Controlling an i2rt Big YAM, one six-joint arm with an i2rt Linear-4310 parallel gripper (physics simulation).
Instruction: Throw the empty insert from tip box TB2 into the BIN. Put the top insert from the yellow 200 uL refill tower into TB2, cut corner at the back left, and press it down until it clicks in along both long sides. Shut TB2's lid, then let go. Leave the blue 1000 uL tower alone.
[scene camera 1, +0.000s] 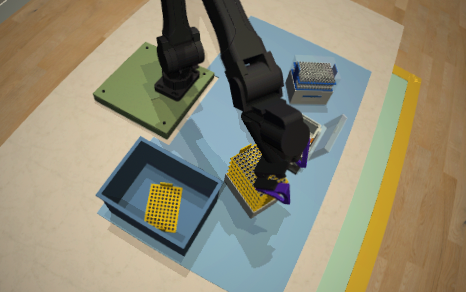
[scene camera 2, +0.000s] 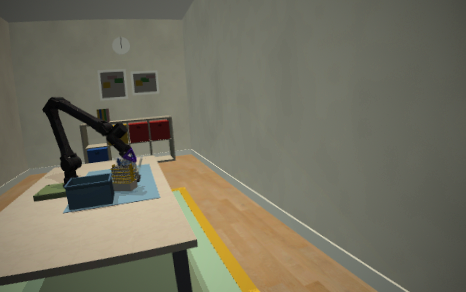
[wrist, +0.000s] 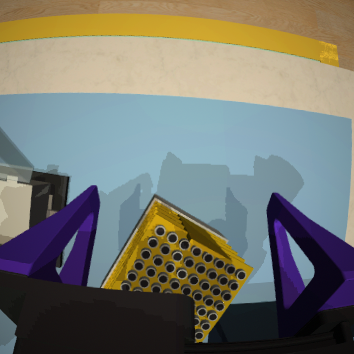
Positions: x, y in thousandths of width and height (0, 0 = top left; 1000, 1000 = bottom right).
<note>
The gripper (scene camera 1: 634, 632) is open and holds nothing. An empty yellow insert (scene camera 1: 349, 721) rests on a dark blue bin (scene camera 1: 271, 656). Also in view: a tip box TB2 (scene camera 1: 675, 437).
The gripper shows as well in the wrist view (wrist: 521, 558). The tip box TB2 shows as well in the wrist view (wrist: 131, 547). The dark blue bin shows as well in scene camera 2 (scene camera 2: 177, 659) and in the wrist view (wrist: 727, 905). Scene camera 2 does not show the empty yellow insert, which is hidden by the dark blue bin.
</note>
